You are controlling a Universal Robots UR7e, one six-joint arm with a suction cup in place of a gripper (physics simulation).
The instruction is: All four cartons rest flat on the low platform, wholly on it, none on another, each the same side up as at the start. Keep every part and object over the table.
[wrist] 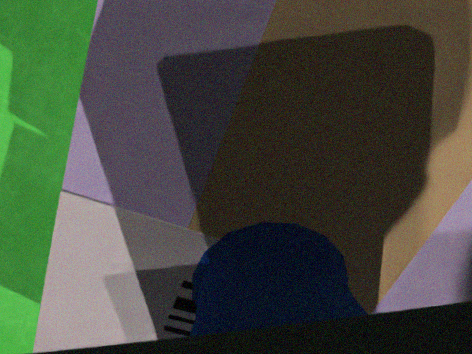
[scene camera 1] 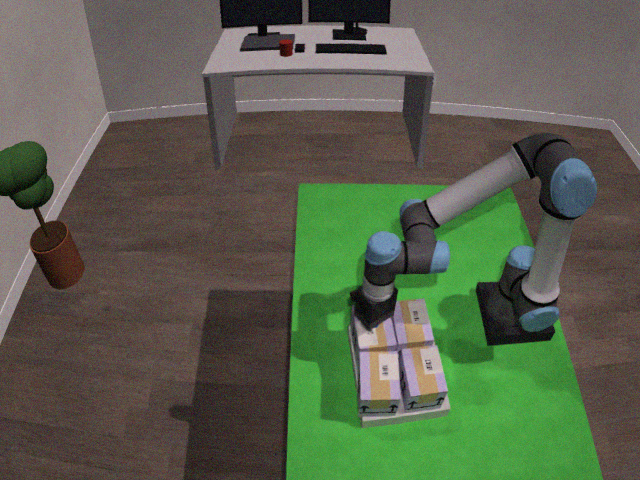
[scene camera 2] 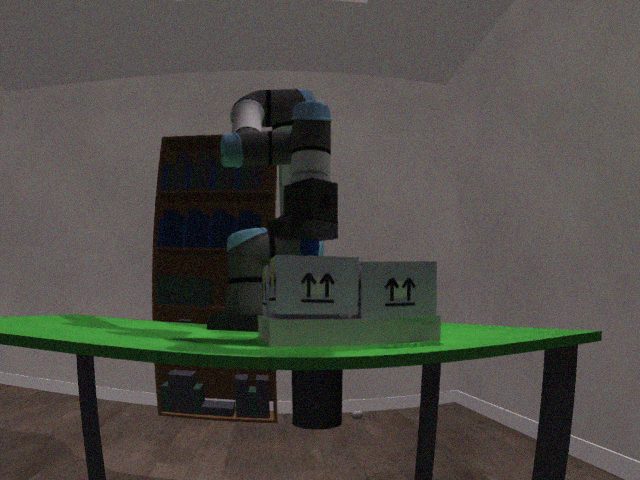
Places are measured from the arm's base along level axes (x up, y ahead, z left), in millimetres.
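Pixels of known places: hand, its tool point: [wrist: 263, 253] [scene camera 2: 309, 265]; arm's base, origin of its link: [scene camera 1: 508, 307] [scene camera 2: 251, 314].
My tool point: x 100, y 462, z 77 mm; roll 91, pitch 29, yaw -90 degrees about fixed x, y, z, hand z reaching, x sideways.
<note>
For each thing: its top centre in the pictures, then the offset to it from my tool point. Level surfaces: height alone.
- back left carton, centre of its top: [wrist: 267, 310] [scene camera 2: 312, 258] [scene camera 1: 373, 324] dx +14, dy -2, dz +5 mm
- low platform, centre of its top: [scene camera 2: 343, 317] [scene camera 1: 398, 366] dx -96, dy -69, dz +81 mm
- front left carton, centre of its top: [scene camera 2: 393, 263] [scene camera 1: 379, 375] dx +5, dy +4, dz +160 mm
- back right carton, centre of its top: [scene camera 1: 412, 320] dx +5, dy -108, dz +0 mm
- front right carton, centre of its top: [scene camera 1: 424, 369] dx +5, dy -112, dz +162 mm
- green table, height of its surface: dx -145 mm
My suction gripper [scene camera 1: 372, 323] [scene camera 2: 309, 246] [wrist: 272, 280] is on the top of the back left carton [scene camera 1: 385, 336] [scene camera 2: 316, 284] [wrist: 125, 125] and holds it. This carton is upright over the low platform [scene camera 1: 405, 416] [scene camera 2: 351, 330], with a very thin gap or dark line under it in scene camera 2; contact is hard to tell. Its top stands slightly higher than that of the front left carton [scene camera 1: 379, 379] [scene camera 2: 399, 284]. The back right carton [scene camera 1: 413, 322] and front right carton [scene camera 1: 423, 374] also rest upright on the platform. The held carton's far sides are hidden.
The green table [scene camera 1: 496, 413] [scene camera 2: 129, 341] carries the platform and the arm's black base [scene camera 1: 491, 320]. The other cartons stand close to the held one, to its right and front in scene camera 1. A desk [scene camera 1: 315, 62], potted plant [scene camera 1: 57, 255] and bookshelf [scene camera 2: 217, 193] stand away from the table.
</note>
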